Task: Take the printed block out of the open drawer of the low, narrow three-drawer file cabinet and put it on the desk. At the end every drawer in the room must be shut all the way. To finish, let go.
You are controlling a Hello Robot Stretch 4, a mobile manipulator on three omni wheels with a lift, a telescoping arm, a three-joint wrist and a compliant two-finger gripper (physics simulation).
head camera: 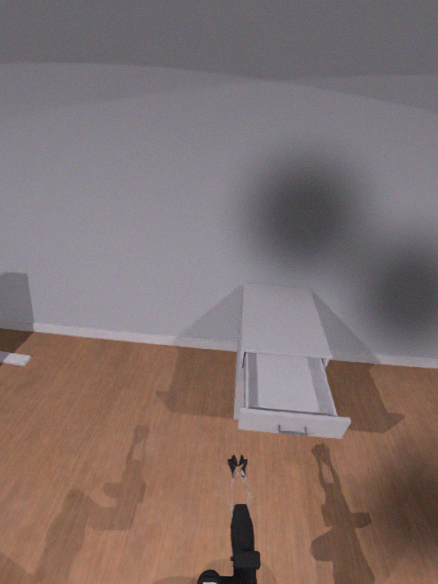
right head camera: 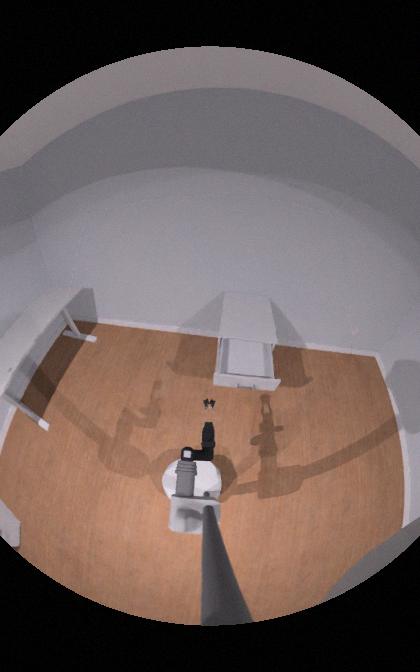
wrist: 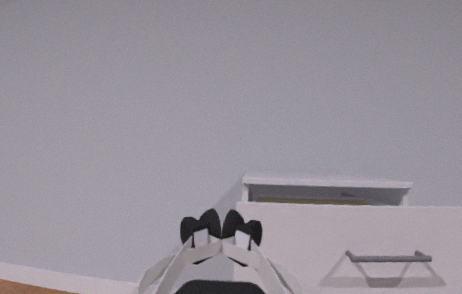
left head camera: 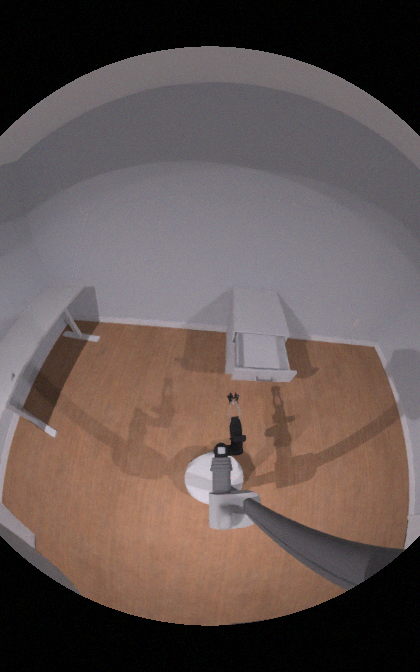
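Observation:
The low cabinet [head camera: 280, 317] [left head camera: 257, 310] [right head camera: 247, 312] stands against the wall, its open drawer [head camera: 320, 425] [left head camera: 245, 374] [right head camera: 225, 381] [wrist: 300, 230] pulled well out. The visible drawer floor looks bare in the head views. In the wrist view a thin yellowish strip [wrist: 312, 201] shows in the gap above the drawer front; I cannot tell whether it is the printed block. My gripper [head camera: 237, 466] [left head camera: 233, 398] [right head camera: 209, 403] [wrist: 221, 226] is shut, tips together, holding nothing visible, in front of and left of the drawer handle [head camera: 292, 432] [wrist: 390, 259]. The desk [left head camera: 37, 325] [right head camera: 37, 325] stands at the left.
A desk foot [head camera: 15, 358] [left head camera: 82, 337] [right head camera: 80, 337] stands on the wooden floor left of the cabinet. A pale piece of furniture [left head camera: 17, 525] [right head camera: 9, 525] shows at the lower left edge. A wall runs behind the cabinet.

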